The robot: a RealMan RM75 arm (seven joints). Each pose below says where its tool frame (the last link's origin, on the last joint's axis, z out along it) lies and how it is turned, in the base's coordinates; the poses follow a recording.
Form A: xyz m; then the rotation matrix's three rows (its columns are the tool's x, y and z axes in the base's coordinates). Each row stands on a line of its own.
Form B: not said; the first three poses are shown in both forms.
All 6 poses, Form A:
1:
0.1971 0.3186 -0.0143
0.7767 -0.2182 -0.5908
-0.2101 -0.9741 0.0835
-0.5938 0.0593 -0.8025
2:
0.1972 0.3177 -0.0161
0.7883 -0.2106 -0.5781
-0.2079 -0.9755 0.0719
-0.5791 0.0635 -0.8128
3:
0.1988 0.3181 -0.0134
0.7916 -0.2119 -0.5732
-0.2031 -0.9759 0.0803
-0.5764 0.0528 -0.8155
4:
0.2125 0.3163 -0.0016
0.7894 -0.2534 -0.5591
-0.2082 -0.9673 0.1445
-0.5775 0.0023 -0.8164
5:
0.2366 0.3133 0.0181
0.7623 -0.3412 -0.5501
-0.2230 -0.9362 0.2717
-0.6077 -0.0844 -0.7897
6:
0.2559 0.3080 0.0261
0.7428 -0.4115 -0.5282
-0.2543 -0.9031 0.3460
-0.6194 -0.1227 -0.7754
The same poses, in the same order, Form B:
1:
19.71 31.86 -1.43
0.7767 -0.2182 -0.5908
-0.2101 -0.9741 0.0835
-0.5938 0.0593 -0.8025

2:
19.72 31.77 -1.61
0.7883 -0.2106 -0.5781
-0.2079 -0.9755 0.0719
-0.5791 0.0635 -0.8128

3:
19.88 31.81 -1.34
0.7916 -0.2119 -0.5732
-0.2031 -0.9759 0.0803
-0.5764 0.0528 -0.8155

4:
21.25 31.63 -0.16
0.7894 -0.2534 -0.5591
-0.2082 -0.9673 0.1445
-0.5775 0.0023 -0.8164

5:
23.66 31.33 1.81
0.7623 -0.3412 -0.5501
-0.2230 -0.9362 0.2717
-0.6077 -0.0844 -0.7897

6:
25.59 30.80 2.61
0.7428 -0.4115 -0.5282
-0.2543 -0.9031 0.3460
-0.6194 -0.1227 -0.7754

